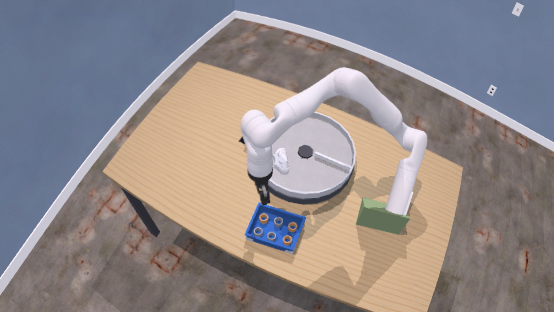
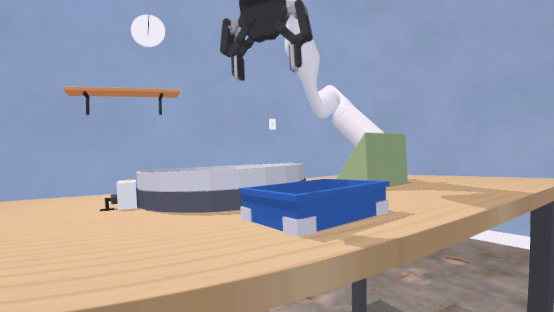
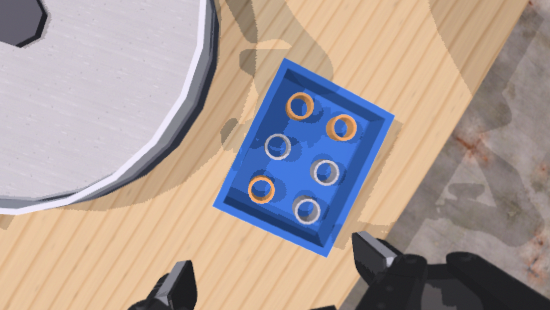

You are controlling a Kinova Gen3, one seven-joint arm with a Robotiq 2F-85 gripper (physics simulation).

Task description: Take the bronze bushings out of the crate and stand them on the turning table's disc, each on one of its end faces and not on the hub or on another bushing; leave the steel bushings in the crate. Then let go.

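Places are measured from the arm's base along level axes (x ahead, y left, z up), in millimetres.
Where they show: gripper, fingertip midpoint: (image 2: pixel 266 75) (image 3: pixel 275 263); arm's base at its link origin: (image 1: pixel 395 211) (image 2: pixel 382 151).
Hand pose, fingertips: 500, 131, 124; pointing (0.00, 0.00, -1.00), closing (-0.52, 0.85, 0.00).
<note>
Each offset is from my fingertips to the top centre of the thing, as dx, dy, dz. "*": to the spot under its first point.
The blue crate {-62, +27, -172} (image 1: pixel 282 211) (image 2: pixel 340 206) (image 3: pixel 270 229) holds three bronze bushings, two at one end {* -113, -15, -192} (image 3: pixel 288 106) {* -109, +45, -196} (image 3: pixel 330 129) and one near the opposite end {* -1, -16, -192} (image 3: pixel 250 190). Three steel bushings {-63, -7, -192} (image 3: pixel 266 147) {-58, +61, -192} (image 3: pixel 314 172) {-4, +59, -192} (image 3: pixel 297 210) are also inside. All stand upright and apart. The turning table's grey disc {-77, -328, -161} (image 1: pixel 300 175) (image 3: pixel 100 100) has a dark hub {-77, -328, -161} (image 1: pixel 305 151) (image 3: pixel 20 22); no bushing shows on its visible parts, and the arm hides some of it. My gripper (image 1: pixel 265 202) (image 2: pixel 268 74) (image 3: pixel 275 263) is open and empty, pointing down high above the table near the crate.
A raised rim (image 1: pixel 354 152) (image 2: pixel 220 177) (image 3: pixel 170 120) surrounds the disc. A pale bar {* -196, -304, -151} (image 1: pixel 332 161) runs from near the hub to the rim. A white box {+153, -368, -164} (image 2: pixel 126 194) stands beside the turning table. The green arm mount (image 1: pixel 382 217) (image 2: pixel 387 160) is on the table beyond the crate.
</note>
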